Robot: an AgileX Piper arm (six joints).
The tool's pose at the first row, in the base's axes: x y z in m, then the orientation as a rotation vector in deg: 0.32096, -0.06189, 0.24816, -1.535, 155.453, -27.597
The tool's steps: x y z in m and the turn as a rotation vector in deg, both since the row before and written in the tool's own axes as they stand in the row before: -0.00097, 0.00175, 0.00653, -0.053, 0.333, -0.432; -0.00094, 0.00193, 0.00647, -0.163, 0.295, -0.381; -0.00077, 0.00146, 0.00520, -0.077, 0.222, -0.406; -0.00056, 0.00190, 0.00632, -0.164, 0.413, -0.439; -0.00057, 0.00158, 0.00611, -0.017, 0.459, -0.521; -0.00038, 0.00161, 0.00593, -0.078, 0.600, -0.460; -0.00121, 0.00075, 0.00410, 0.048, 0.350, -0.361; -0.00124, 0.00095, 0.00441, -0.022, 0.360, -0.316; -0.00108, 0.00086, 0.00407, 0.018, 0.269, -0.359; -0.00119, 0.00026, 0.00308, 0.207, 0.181, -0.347
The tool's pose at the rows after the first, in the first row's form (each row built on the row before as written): 0.32438, -0.06230, 0.24226, -2.059, 155.839, -27.697; 0.32771, -0.06252, 0.23632, -2.553, 156.209, -27.627; 0.33037, -0.06277, 0.23156, -3.077, 156.487, -27.670; 0.33322, -0.06298, 0.22558, -3.627, 156.976, -27.633; 0.33594, -0.06340, 0.21987, -4.245, 157.478, -27.826; 0.33836, -0.06376, 0.21422, -4.766, 158.126, -27.942; 0.34088, -0.06424, 0.21072, -5.177, 158.486, -28.163; 0.34350, -0.06463, 0.20687, -5.541, 158.870, -28.278; 0.34583, -0.06501, 0.20328, -5.977, 159.157, -28.443; 0.34794, -0.06562, 0.20080, -6.374, 159.304, -28.850
